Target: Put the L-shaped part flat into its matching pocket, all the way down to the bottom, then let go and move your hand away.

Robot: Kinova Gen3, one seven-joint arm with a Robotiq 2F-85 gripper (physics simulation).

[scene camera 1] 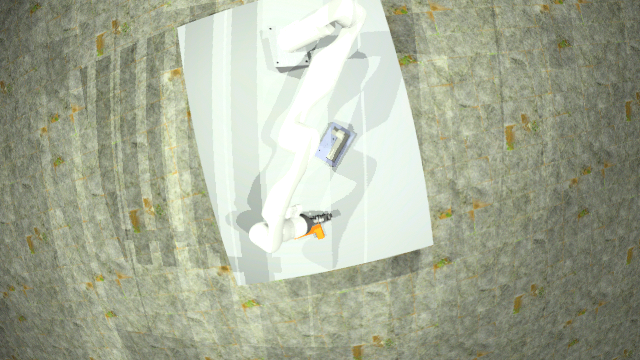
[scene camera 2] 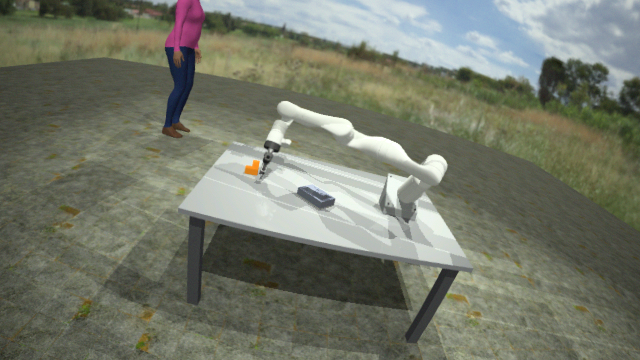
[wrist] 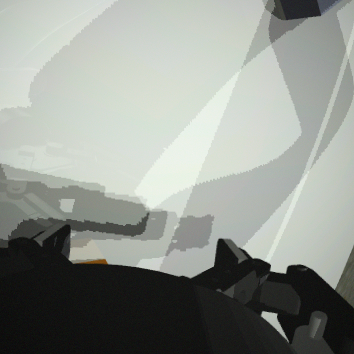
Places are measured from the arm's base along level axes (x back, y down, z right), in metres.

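Where they show: gripper, fingertip midpoint: [scene camera 1: 321, 217] [scene camera 2: 261, 172] [wrist: 142, 248]; arm's base at its link origin: [scene camera 1: 287, 41] [scene camera 2: 406, 193].
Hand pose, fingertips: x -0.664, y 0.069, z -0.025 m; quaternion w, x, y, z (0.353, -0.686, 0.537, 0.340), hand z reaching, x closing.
Note:
Each offset is from my fingertips to the top centre of the thing. "spot": to the spot under its first point. Level surfaces: height alone.
The orange L-shaped part {dx -0.061, dy -0.005, dz +0.058 m} [scene camera 1: 316, 231] [scene camera 2: 251, 168] lies on the white table {dy +0.024 m} [scene camera 1: 393, 201] [scene camera 2: 241, 214] near its far end from the arm's base. Only a thin orange sliver of the part {spot: dx -0.023, dy +0.023, dz +0.019 m} [wrist: 90, 261] shows in the wrist view, at the lower left behind the gripper's body. My gripper [scene camera 1: 328, 217] [scene camera 2: 261, 175] [wrist: 142, 248] is open and empty. It points down close to the table top, just beside the part and not around it. The blue-grey block with the pocket {dx +0.263, dy -0.012, dz -0.086 m} [scene camera 1: 334, 143] [scene camera 2: 316, 196] sits mid-table, well away from the gripper. Its corner {spot: dx +0.185, dy +0.005, dz -0.073 m} [wrist: 298, 8] shows at the top of the wrist view.
The arm's base mount [scene camera 1: 291, 58] [scene camera 2: 393, 196] stands at the other end of the table. A person in a pink top [scene camera 2: 183, 67] stands on the paving beyond the table. The table edge lies not far past the orange part.

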